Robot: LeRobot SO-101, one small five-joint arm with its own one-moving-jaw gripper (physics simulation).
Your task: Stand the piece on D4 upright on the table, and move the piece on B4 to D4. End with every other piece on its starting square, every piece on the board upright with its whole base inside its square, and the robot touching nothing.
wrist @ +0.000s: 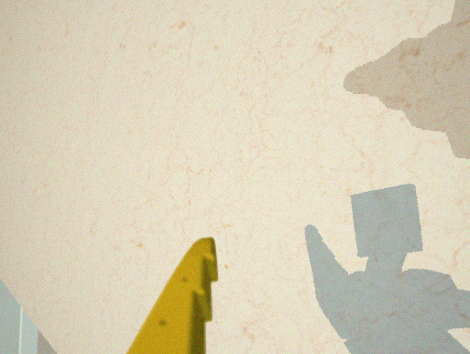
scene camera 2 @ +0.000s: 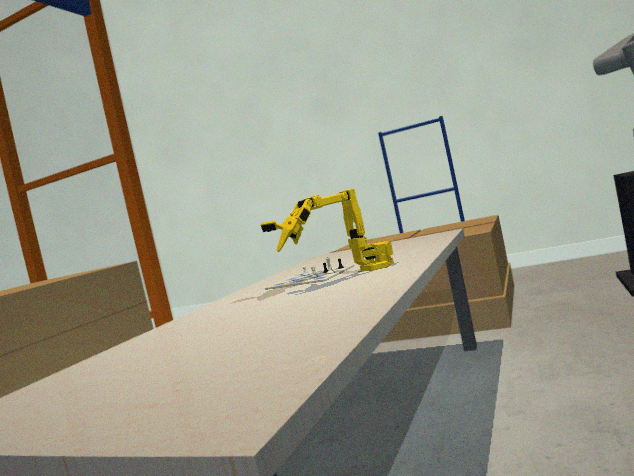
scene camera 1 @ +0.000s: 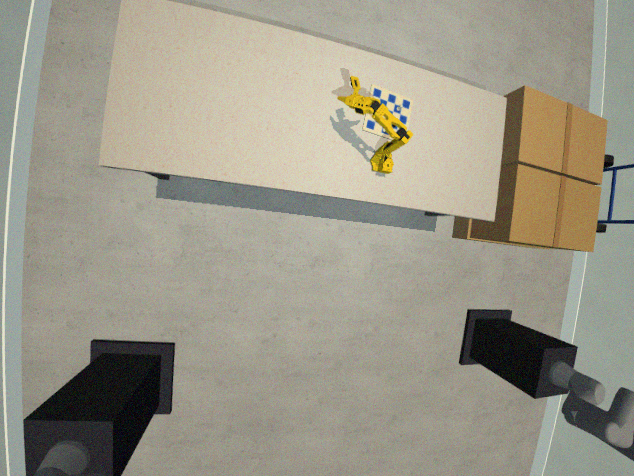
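Pixels of known places: hand, its tool point: (wrist: 215, 252) (scene camera 2: 278, 250) (scene camera 1: 338, 97); arm's base, origin of its link: (scene camera 2: 371, 268) (scene camera 1: 381, 159).
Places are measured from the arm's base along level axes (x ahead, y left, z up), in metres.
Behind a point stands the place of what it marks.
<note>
My gripper (scene camera 1: 346, 88) {z 0.127, x 0.161, y 0.268 m} (scene camera 2: 270, 238) is wide open and empty, high above the table beyond the board's left edge; in the wrist view its notched fixed jaw (wrist: 182, 305) {z 0.147, x 0.159, y 0.262 m} shows over bare table. The blue-and-white board (scene camera 1: 366, 128) {z 0.006, x 0.121, y 0.093 m} lies partly under my arm. In scene camera 2, small pieces stand on it: two pale ones (scene camera 2: 304, 270) {z 0.022, x 0.246, y -0.051 m} (scene camera 2: 312, 269) {z 0.031, x 0.180, y 0.033 m}, a taller pale one (scene camera 2: 328, 262) {z 0.041, x 0.133, y 0.007 m} and two dark ones (scene camera 2: 324, 267) {z 0.022, x 0.168, y -0.036 m} (scene camera 2: 340, 263) {z 0.021, x 0.126, y -0.078 m}. One piece (scene camera 1: 397, 108) {z 0.011, x 0.245, y -0.048 m} shows faintly from above. I cannot tell which pieces are on B4 and D4. The board does not show in the wrist view.
The long pale table (scene camera 1: 220, 102) {z 0.000, x 0.108, y 0.719 m} (scene camera 2: 194, 368) {z 0.000, x 0.076, y 0.838 m} (wrist: 150, 125) {z 0.000, x 0.188, y 0.449 m} carries the arm's base (scene camera 1: 382, 163) {z 0.056, x -0.037, y 0.021 m} (scene camera 2: 376, 256) {z 0.035, x -0.028, y 0.017 m}, beside the board. Cardboard boxes (scene camera 1: 537, 204) (scene camera 2: 460, 271) stand past the table's right end. Arm shadows fall on the table.
</note>
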